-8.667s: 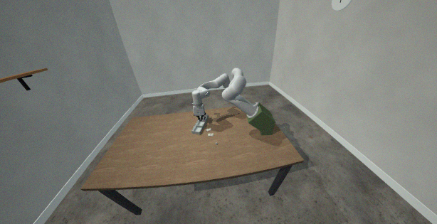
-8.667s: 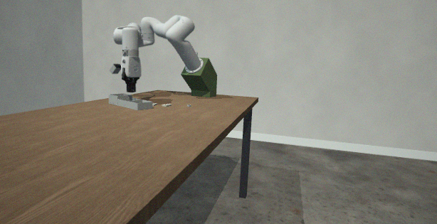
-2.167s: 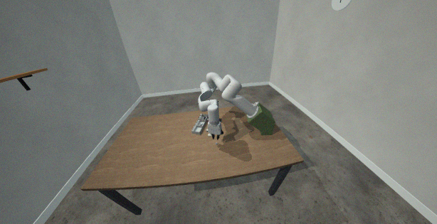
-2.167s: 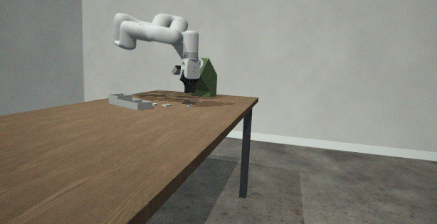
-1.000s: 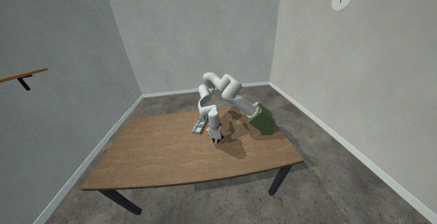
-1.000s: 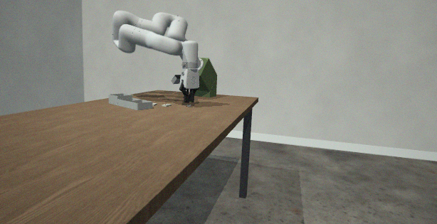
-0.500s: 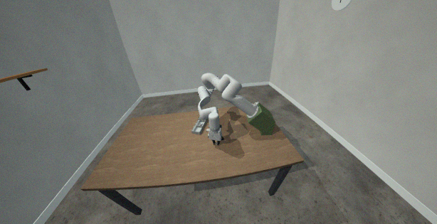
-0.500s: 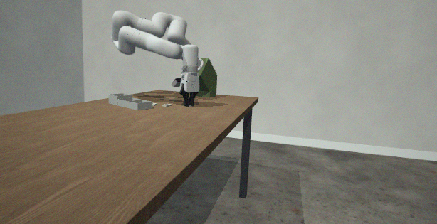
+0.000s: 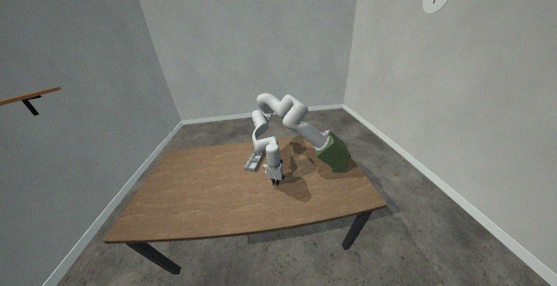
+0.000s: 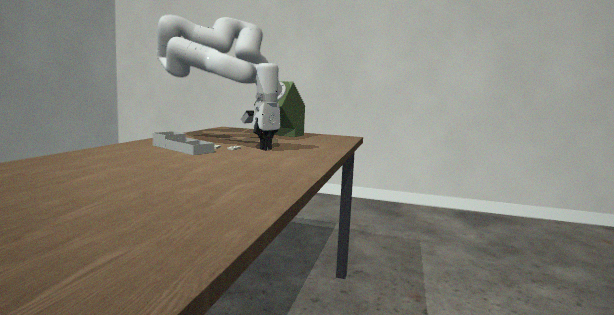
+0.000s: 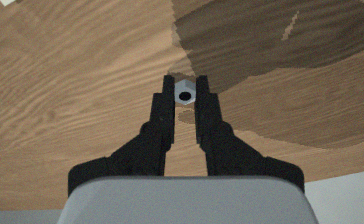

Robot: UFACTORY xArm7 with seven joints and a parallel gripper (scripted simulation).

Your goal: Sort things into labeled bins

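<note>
Now: hand 20 mm short of the cream domino, 110 mm to the left of it and 20 mm above it. Round my hand: white ring-shaped part: 20 mm below; then white domino: 20 mm ahead, 180 mm to the right, 20 mm below; then black cylindrical battery: 20 mm ahead, 350 mm to the right, 10 mm below.
</note>
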